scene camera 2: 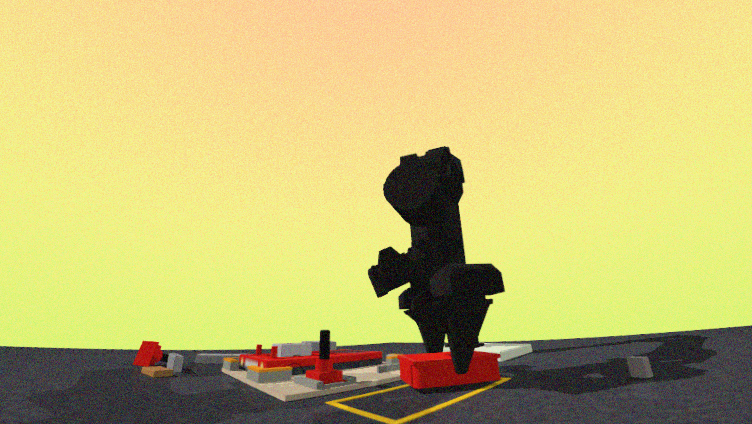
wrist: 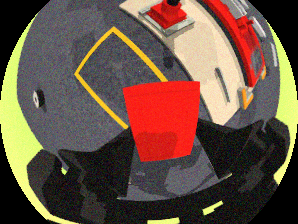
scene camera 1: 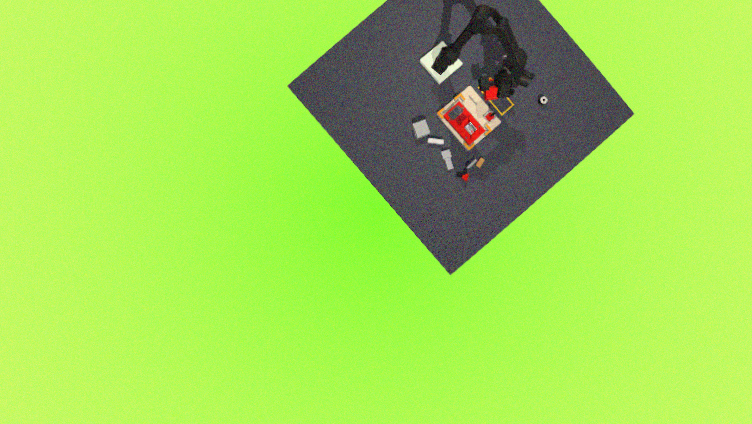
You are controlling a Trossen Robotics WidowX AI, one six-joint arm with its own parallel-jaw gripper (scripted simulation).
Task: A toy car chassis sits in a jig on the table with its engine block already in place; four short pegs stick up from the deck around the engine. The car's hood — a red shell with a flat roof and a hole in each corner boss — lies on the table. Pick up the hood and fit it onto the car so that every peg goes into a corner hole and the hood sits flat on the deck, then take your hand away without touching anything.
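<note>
My gripper point(scene camera 2: 447, 369) is there in scene camera 2, and in the wrist view I see my gripper point(wrist: 164, 124) too. It holds a red hood point(scene camera 2: 424, 370), and the wrist view shows me the hood point(wrist: 163, 116) as well. Scene camera 1 gives me a beige jig point(scene camera 1: 470, 100).
</note>
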